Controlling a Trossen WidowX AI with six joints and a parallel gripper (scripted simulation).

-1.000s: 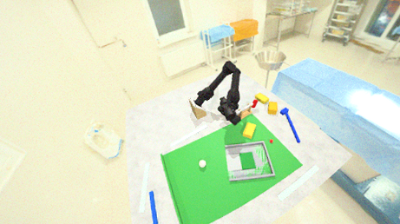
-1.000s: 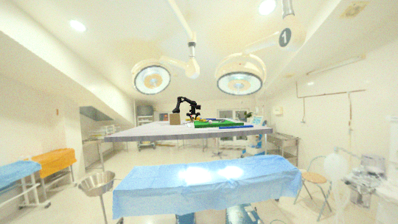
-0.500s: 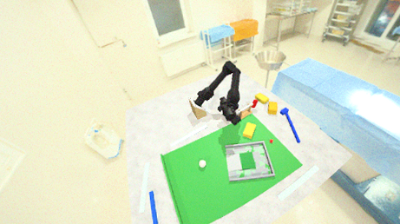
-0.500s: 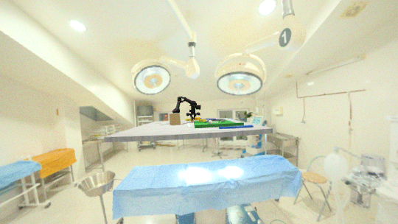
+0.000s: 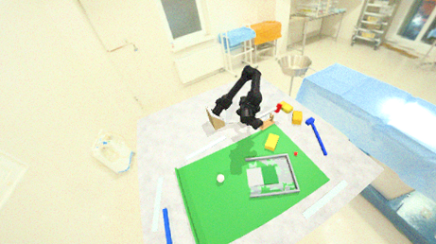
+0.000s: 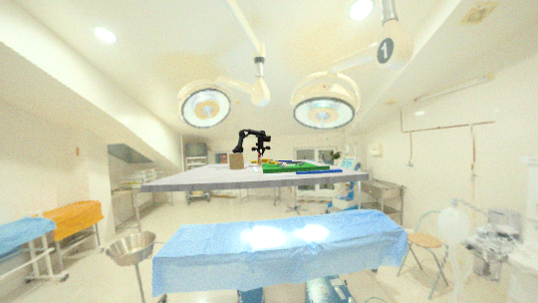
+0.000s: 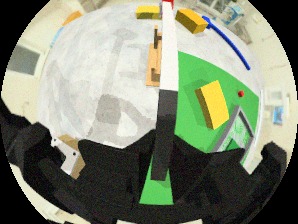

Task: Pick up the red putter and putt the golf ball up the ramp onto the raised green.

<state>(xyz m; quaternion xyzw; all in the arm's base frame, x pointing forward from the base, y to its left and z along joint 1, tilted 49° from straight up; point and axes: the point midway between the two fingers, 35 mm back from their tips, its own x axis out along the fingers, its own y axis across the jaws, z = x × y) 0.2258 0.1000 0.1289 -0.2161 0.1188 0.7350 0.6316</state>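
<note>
Right now the red putter is 110 mm to the left of my gripper tip, 30 mm behind it and 20 mm above it. Also, from my gripper tip: white golf ball (300 mm to the right, 220 mm ahead, 70 mm below); then wooden stand (130 mm to the left, 60 mm below, 30 mm behind); then green mat (260 mm ahead, 160 mm to the right, 90 mm below).
</note>
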